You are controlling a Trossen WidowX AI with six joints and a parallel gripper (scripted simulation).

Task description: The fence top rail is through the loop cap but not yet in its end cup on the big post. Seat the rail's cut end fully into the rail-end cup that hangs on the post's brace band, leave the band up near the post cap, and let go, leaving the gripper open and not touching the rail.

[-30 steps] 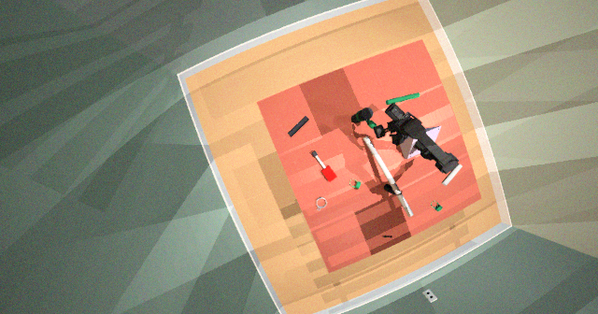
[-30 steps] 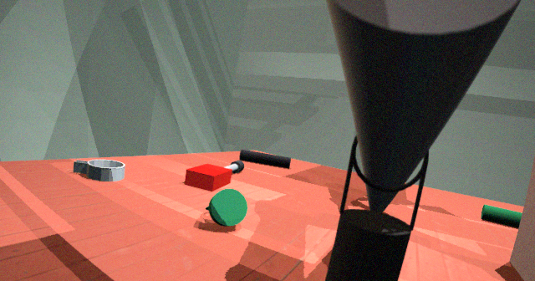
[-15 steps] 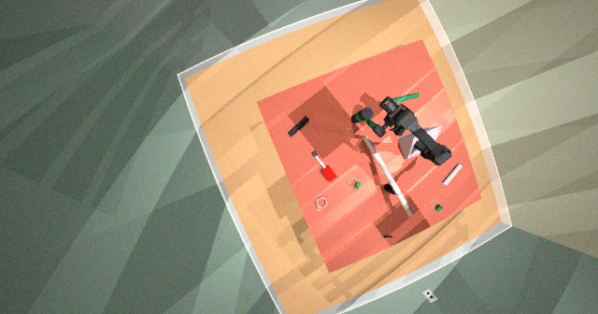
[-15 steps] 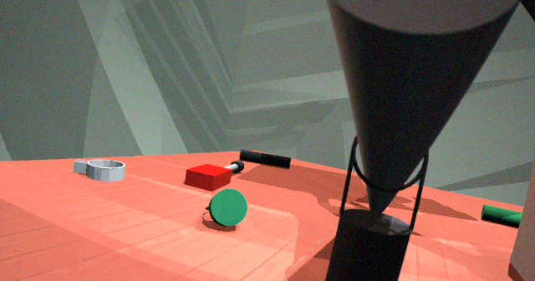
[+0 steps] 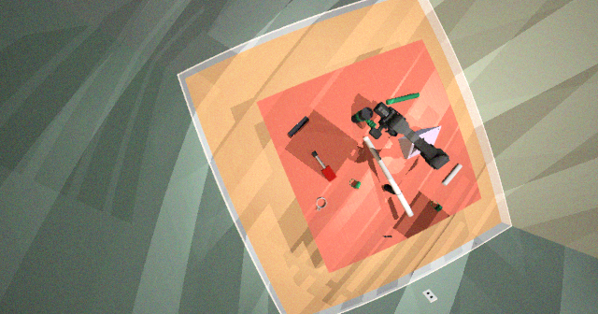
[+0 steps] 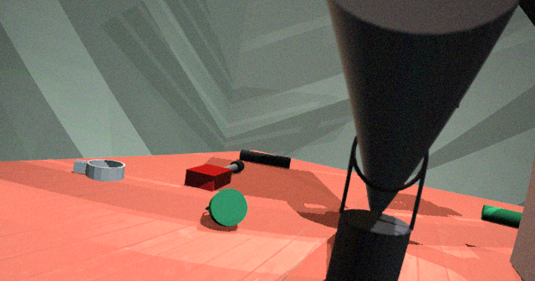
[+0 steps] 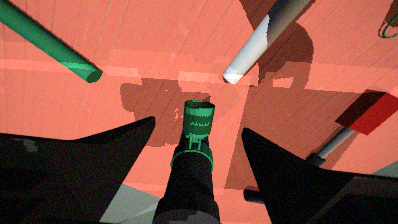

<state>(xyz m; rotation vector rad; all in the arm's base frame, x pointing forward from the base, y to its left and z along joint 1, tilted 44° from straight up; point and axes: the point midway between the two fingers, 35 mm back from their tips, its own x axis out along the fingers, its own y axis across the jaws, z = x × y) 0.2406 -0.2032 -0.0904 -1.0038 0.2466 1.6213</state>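
The green rail-end cup lies 4 cm below my gripper tip, 2 cm to the right of it and 1 cm ahead of it. Round my gripper tip: handle 37 cm ahead, 15 cm below, 11 cm to the left; green rod 33 cm behind, 14 cm below, 9 cm to the right; dark bar 42 cm ahead, 18 cm to the right, 14 cm below.
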